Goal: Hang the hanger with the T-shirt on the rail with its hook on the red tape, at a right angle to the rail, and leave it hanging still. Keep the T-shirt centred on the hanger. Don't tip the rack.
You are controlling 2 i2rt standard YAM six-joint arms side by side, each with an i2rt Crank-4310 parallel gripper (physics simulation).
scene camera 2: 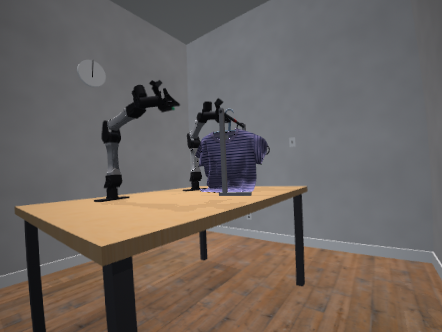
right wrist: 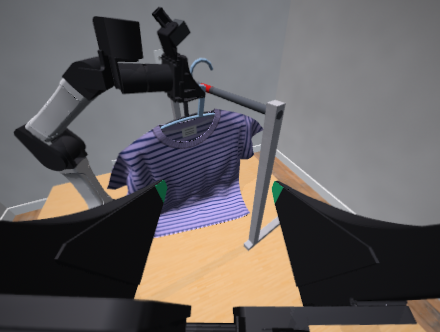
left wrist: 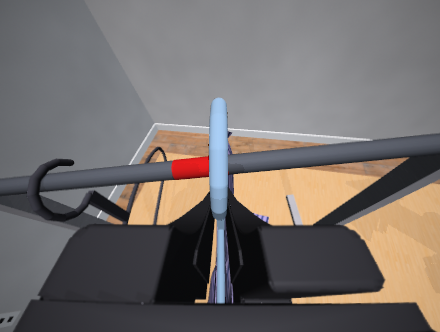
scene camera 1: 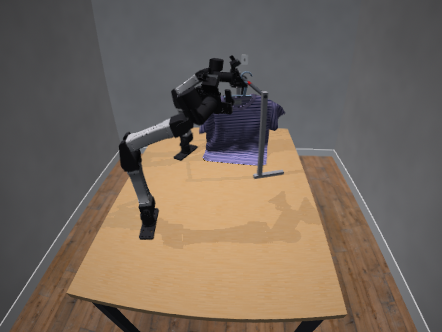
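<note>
The blue hanger's hook (left wrist: 218, 145) (right wrist: 202, 60) stands above the dark rail (left wrist: 320, 153) (right wrist: 235, 99). In the left wrist view it crosses the rail at the right edge of the red tape (left wrist: 190, 168) (right wrist: 206, 87), roughly at a right angle. The purple striped T-shirt (scene camera 1: 235, 132) (scene camera 2: 240, 162) (right wrist: 195, 160) hangs on the hanger, its collar around the neck. My left gripper (left wrist: 220, 189) (right wrist: 204, 94) is shut on the hanger's stem just below the hook. My right gripper (right wrist: 219, 183) (scene camera 2: 177, 105) is open and empty, apart from the shirt and rack.
The rack's near post (scene camera 1: 262, 135) (scene camera 2: 223, 155) (right wrist: 266, 170) stands upright on its foot (scene camera 1: 270, 174). A dark hook (left wrist: 34, 192) hangs on the rail at the left in the left wrist view, with a dark loop (left wrist: 161, 165) behind the rail.
</note>
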